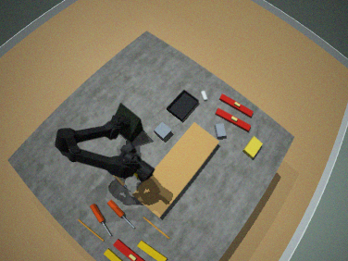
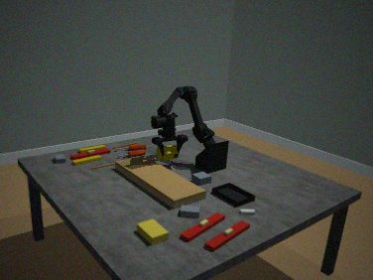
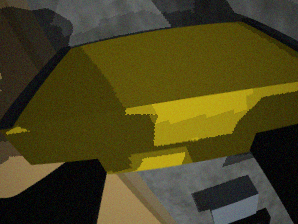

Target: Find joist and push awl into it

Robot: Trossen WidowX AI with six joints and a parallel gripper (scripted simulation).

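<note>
The yellow stud finder lies 20 mm behind my gripper tip. Also, from my gripper tip: black tray: 10 mm ahead, 430 mm to the left, 60 mm below; then small white piece: 90 mm ahead, 560 mm to the left, 70 mm below; then awl: 20 mm behind, 140 mm to the right, 70 mm below.
</note>
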